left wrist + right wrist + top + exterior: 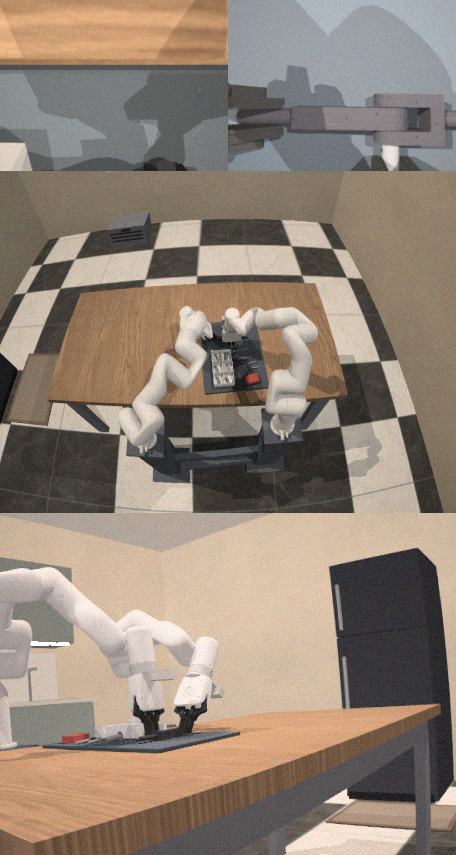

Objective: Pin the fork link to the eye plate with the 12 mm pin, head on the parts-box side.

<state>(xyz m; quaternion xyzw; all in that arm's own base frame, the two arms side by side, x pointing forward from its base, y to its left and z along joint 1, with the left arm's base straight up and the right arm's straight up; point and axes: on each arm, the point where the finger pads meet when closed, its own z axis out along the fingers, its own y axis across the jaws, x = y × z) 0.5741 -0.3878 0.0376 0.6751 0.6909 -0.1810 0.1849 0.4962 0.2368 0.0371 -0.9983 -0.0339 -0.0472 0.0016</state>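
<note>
Right now the fork link is 4 cm ahead of my right hand, 3 cm to the right of it and 2 cm below it. The rest, counted from my right hand: eye plate: 4 cm ahead, 4 cm to the left, 2 cm below; then dark mat: 6 cm behind, 3 cm below; then white parts box: 15 cm behind, 7 cm to the left, 2 cm below.
My left hand is 60 mm to the left of the eye plate and 20 mm above it. Also, from my left hand: dark mat (100 mm behind, 100 mm to the right, 30 mm below); fork link (120 mm to the right, 20 mm below); white parts box (200 mm behind, 30 mm to the right, 20 mm below).
</note>
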